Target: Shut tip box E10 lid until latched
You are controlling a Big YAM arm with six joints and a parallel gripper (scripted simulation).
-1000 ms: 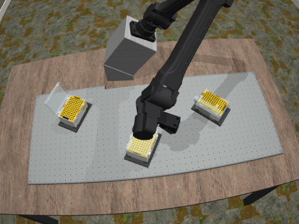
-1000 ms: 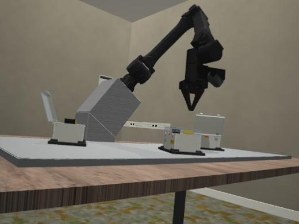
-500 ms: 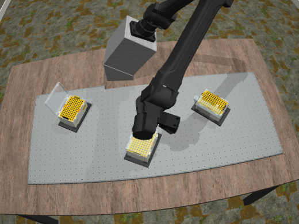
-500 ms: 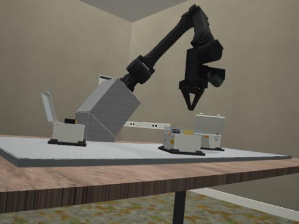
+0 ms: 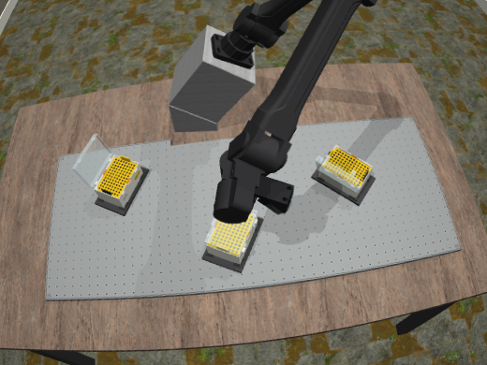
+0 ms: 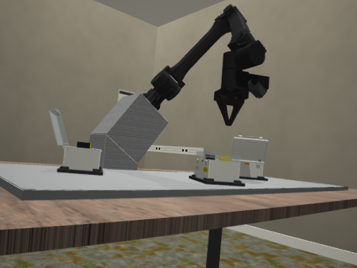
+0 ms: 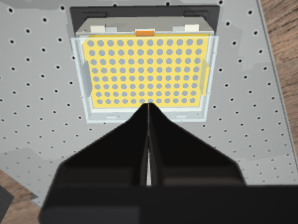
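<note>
The tip rack lies 110 mm below my hand, 20 mm to the right of it and 10 mm behind it.
</note>
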